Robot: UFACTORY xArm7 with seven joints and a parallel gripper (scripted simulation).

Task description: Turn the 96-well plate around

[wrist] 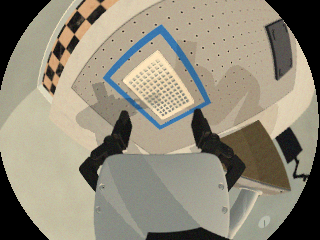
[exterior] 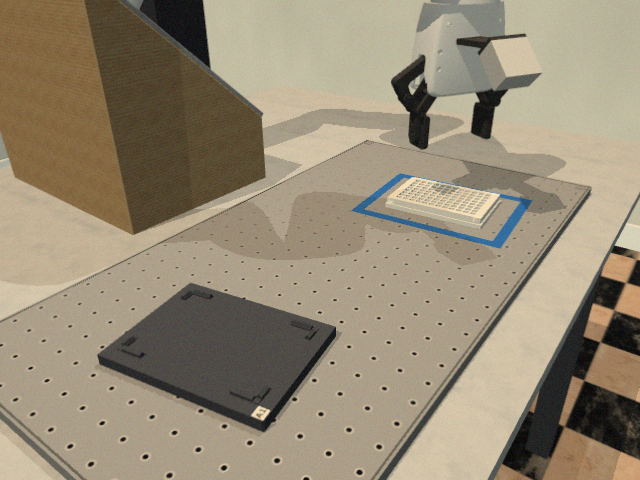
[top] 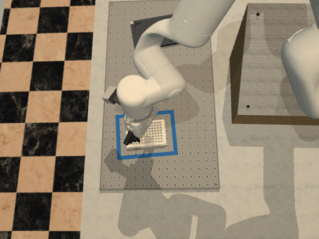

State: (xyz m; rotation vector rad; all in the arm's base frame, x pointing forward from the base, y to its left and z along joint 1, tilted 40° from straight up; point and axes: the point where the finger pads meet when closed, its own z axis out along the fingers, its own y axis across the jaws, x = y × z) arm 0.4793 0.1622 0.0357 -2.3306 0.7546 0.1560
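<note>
Now: hand 9 cm above the white 96-well plate. Also, from my hand: dark plate nest N1: 5 cm behind, 38 cm to the right, 9 cm below; A1 label: 3 cm ahead, 42 cm to the right, 9 cm below.
</note>
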